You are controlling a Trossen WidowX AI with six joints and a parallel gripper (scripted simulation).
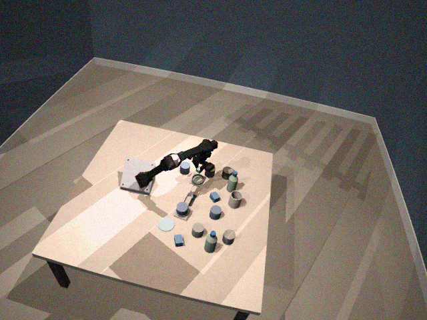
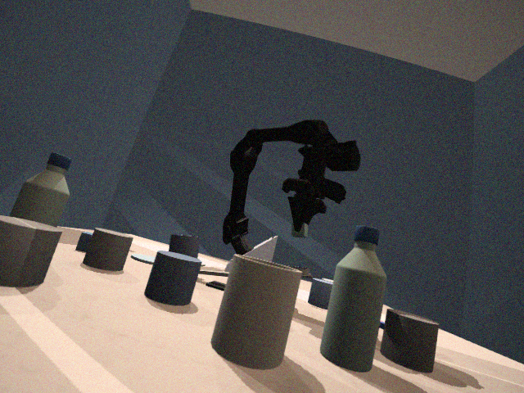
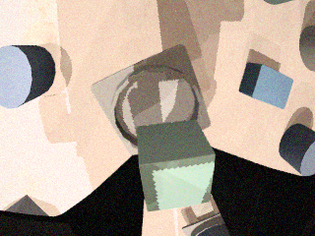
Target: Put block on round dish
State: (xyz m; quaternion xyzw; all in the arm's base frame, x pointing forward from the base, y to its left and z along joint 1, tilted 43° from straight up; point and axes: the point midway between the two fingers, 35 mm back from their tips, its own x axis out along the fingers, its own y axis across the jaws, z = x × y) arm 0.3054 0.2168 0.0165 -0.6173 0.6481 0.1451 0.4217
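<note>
My gripper tip is 28 cm to the left of the blue-grey cup, 10 cm above it and 2 cm past it. From my gripper tip the other things lie so: round pale dish (37 cm to the right, 16 cm below, 8 cm behind); then beige cup (28 cm ahead, 12 cm below, 5 cm to the right); then pale green block (1 cm above).
</note>
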